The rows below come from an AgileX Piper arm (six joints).
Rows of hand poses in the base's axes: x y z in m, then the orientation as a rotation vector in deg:
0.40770 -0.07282 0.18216 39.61 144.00 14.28
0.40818 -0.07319 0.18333 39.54 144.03 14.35
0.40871 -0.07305 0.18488 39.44 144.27 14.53
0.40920 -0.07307 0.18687 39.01 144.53 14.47
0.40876 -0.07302 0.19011 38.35 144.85 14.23
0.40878 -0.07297 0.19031 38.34 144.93 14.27
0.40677 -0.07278 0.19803 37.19 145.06 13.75
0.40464 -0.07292 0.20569 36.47 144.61 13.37
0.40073 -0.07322 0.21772 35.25 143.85 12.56
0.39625 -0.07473 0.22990 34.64 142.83 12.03
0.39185 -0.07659 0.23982 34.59 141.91 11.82
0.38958 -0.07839 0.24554 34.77 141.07 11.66
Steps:
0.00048 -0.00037 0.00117 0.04 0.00 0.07
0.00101 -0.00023 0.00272 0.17 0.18 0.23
0.00150 -0.00025 0.00471 0.06 0.31 0.57
0.00106 -0.00020 0.00795 -0.23 0.46 1.05
0.00108 -0.00015 0.00815 -0.19 0.53 1.08
-0.00093 0.00004 0.01587 -0.82 0.41 1.78
-0.00306 -0.00010 0.02353 -1.33 -0.15 2.07
-0.00697 -0.00040 0.03556 -2.31 -1.08 2.54
-0.01145 -0.00191 0.04774 -2.98 -2.13 2.58
-0.01585 -0.00377 0.05766 -3.28 -2.98 2.34
-0.01812 -0.00557 0.06338 -3.47 -3.70 1.97

